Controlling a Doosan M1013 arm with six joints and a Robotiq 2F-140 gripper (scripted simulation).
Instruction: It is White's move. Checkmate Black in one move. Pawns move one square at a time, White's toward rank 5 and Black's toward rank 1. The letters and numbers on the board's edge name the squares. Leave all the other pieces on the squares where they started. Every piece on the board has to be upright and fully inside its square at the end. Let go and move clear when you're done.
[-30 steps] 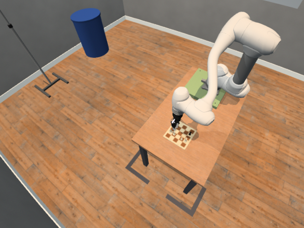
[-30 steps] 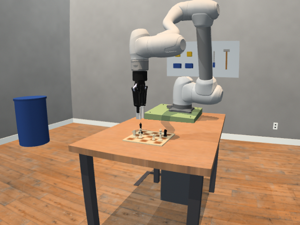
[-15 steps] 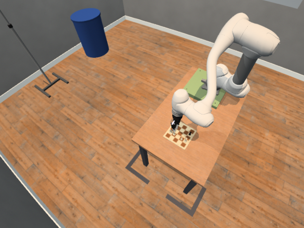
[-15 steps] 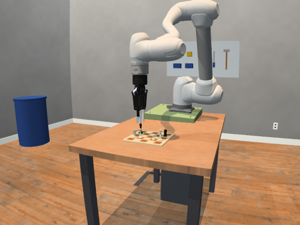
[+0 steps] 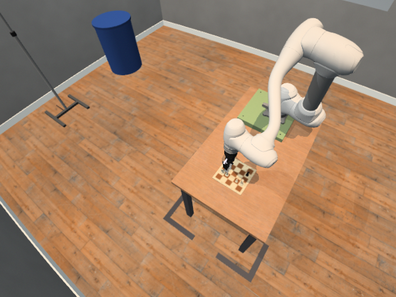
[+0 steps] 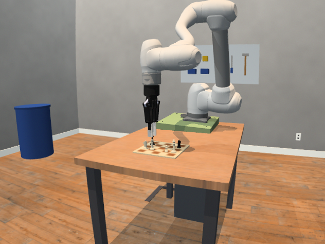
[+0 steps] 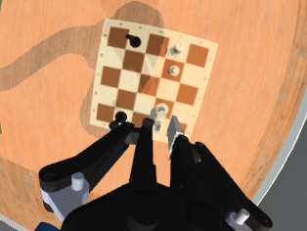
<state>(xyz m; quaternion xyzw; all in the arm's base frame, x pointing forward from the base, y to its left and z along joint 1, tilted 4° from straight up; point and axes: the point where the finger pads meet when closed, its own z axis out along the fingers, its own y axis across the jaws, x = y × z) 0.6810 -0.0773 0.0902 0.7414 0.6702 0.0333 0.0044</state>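
Now: the black king 8 cm behind my hand, 3 cm to the right of it and 7 cm below it. The rest, counted from my hand: black pawn (7 cm behind, 12 cm to the left, 8 cm below); chessboard (3 cm behind, 4 cm to the left, 10 cm below); white pawn (1 cm ahead, 8 cm to the left, 9 cm below).
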